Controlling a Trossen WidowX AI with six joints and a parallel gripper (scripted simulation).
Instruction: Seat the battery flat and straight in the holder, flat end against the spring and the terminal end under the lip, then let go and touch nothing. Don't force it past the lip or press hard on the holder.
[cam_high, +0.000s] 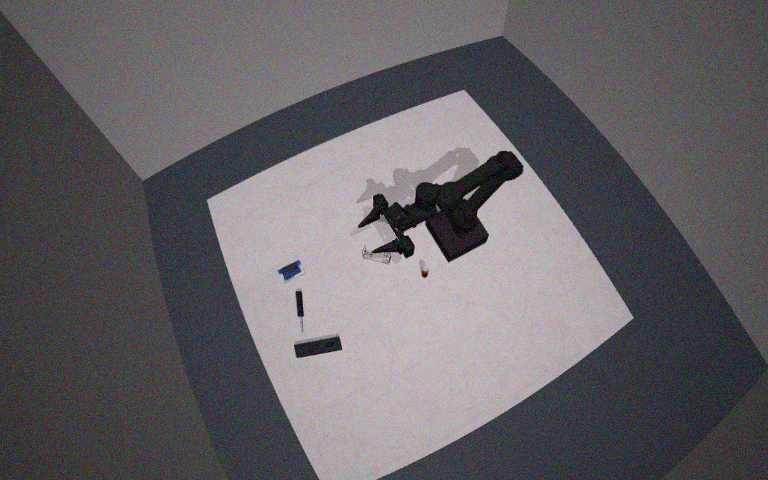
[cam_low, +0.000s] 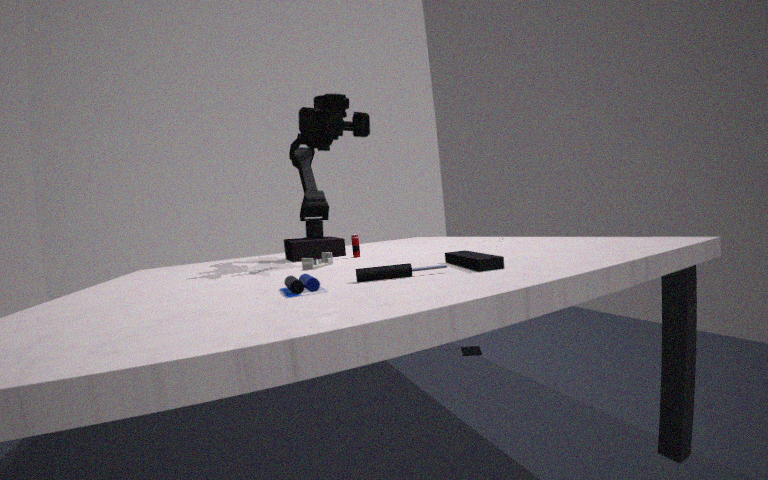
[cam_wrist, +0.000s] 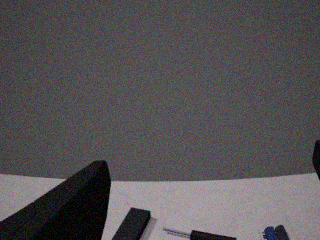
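Right now my gripper tip is 17 cm past the battery, 6 cm to the right of it and 33 cm above it. From my gripper tip the other things lie so: black-handled screwdriver (28 cm ahead, 3 cm to the right, 35 cm below); flat black box (28 cm ahead, 11 cm to the left, 35 cm below).
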